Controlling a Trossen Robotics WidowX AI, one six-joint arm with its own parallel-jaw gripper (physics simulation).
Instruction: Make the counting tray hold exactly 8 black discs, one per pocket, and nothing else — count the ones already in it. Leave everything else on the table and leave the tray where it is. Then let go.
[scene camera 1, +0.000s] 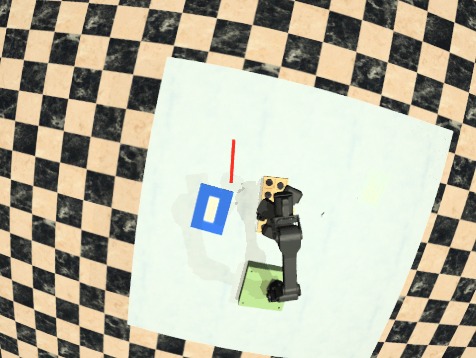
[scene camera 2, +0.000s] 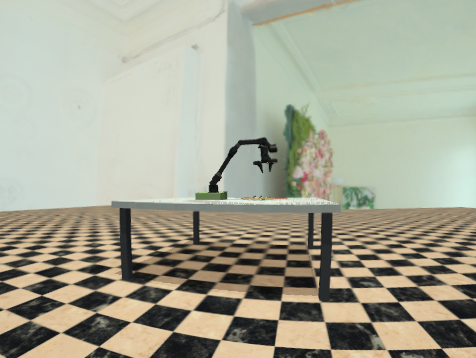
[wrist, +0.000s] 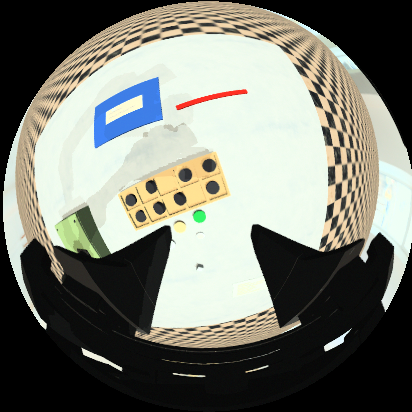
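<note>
The tan counting tray (scene camera 1: 274, 178) (wrist: 196, 195) lies flat, two rows of pockets. In the wrist view single black discs (wrist: 209, 165) (wrist: 212, 187) (wrist: 180, 198) (wrist: 131, 200) sit in all its pockets except two. The bare pockets are the third from the left in the upper row and the fourth from the left in the lower row. A green disc (wrist: 199, 216), a pale yellow disc (wrist: 180, 226) and a faint white disc (wrist: 200, 234) lie beside the tray's lower edge. My gripper (scene camera 2: 266, 172) (wrist: 211, 230) is open and empty, high above the table. The arm hides part of the tray in scene camera 1.
A blue frame (scene camera 1: 225, 201) (wrist: 102, 134) and a red bar (scene camera 1: 232, 161) (wrist: 212, 98) lie beyond the tray. The green base block (scene camera 1: 254, 287) (scene camera 2: 211, 195) (wrist: 73, 231) stands near the arm's foot. A small dark-edged piece (scene camera 1: 322, 214) (wrist: 199, 266) and a pale yellow patch (scene camera 1: 375, 189) (wrist: 250, 287) lie on the other side.
</note>
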